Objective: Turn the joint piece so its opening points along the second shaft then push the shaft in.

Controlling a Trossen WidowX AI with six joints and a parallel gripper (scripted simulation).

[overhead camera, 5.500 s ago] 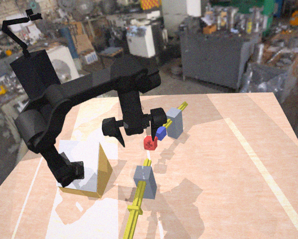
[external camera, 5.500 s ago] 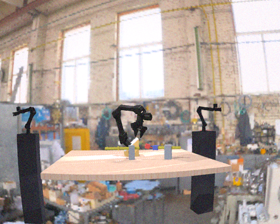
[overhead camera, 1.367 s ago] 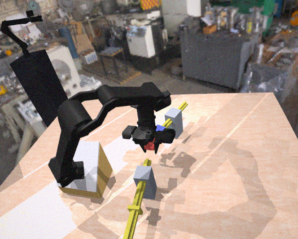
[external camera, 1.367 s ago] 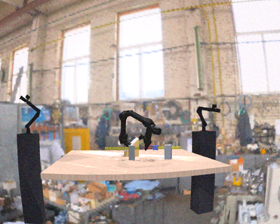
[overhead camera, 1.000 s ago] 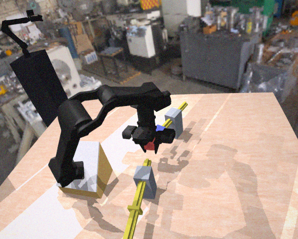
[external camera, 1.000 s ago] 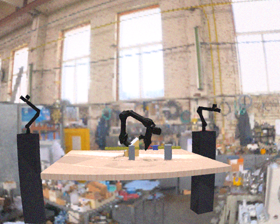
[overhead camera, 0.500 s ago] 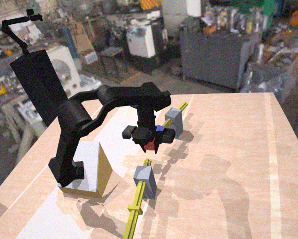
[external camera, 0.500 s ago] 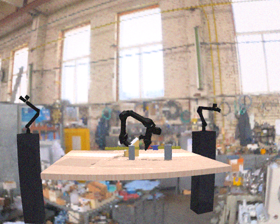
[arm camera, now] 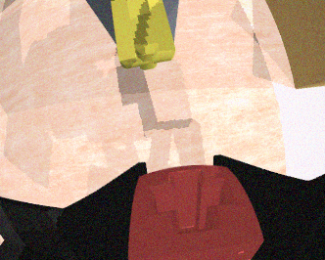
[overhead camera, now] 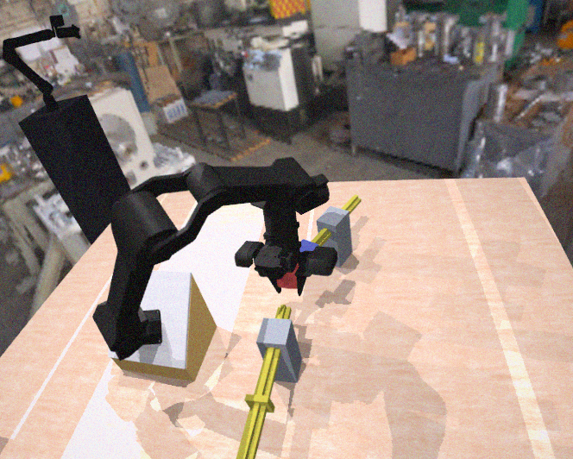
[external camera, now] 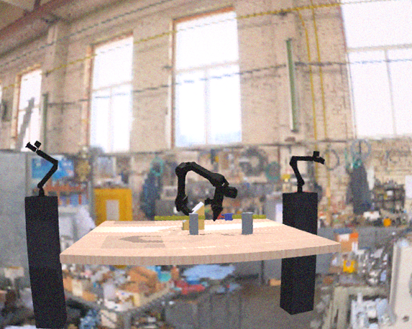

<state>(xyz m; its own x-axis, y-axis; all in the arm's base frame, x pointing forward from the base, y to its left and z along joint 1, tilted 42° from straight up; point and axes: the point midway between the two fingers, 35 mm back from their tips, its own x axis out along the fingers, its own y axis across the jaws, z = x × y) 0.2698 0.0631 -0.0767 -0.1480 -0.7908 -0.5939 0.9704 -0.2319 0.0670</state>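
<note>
The red joint piece lies 2 cm to the left of my gripper tip and 3 cm above it.
</note>
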